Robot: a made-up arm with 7 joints.
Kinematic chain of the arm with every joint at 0, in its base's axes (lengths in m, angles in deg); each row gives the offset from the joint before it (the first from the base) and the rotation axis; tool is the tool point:
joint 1: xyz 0 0 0.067 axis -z
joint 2: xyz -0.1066 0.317 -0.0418 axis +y
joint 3: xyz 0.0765 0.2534 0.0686 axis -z
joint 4: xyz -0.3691 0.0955 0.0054 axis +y
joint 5: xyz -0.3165 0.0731 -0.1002 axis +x
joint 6: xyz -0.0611 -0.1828 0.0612 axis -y
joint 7: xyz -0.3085 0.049 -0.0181 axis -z
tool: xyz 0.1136 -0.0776 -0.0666
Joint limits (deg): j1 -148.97..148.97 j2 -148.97..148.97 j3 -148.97..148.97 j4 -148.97..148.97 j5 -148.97..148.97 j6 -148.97..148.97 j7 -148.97..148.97
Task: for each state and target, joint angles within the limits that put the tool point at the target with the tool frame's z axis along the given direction. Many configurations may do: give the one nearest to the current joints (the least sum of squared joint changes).
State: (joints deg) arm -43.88 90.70 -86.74 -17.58 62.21 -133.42 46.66
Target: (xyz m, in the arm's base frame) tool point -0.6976 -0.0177 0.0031 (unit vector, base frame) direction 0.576 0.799 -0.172
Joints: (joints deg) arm -29.19 129.88 -102.69 -63.02 75.47 -110.44 29.03
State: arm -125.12 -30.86 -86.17 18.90 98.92 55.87 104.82
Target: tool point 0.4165 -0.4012 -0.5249 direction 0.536 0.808 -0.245
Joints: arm -142.73 -33.87 -72.07 -10.08 107.62 76.81 104.59
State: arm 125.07 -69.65 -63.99 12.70 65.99 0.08 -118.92
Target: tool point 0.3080 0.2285 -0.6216 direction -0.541 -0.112 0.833
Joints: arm 148.86 -60.17 -38.81 -2.98 95.37 -40.33 -98.55
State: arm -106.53 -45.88 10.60 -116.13 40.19 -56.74 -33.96
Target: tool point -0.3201 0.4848 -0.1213 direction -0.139 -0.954 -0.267
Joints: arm -56.54 -56.91 5.65 -115.88 54.92 -54.37 -30.27
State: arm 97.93 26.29 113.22 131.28 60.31 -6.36 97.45
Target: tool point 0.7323 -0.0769 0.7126 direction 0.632 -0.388 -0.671
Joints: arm 122.80 -13.87 148.97 139.78 64.57 -36.47 98.48
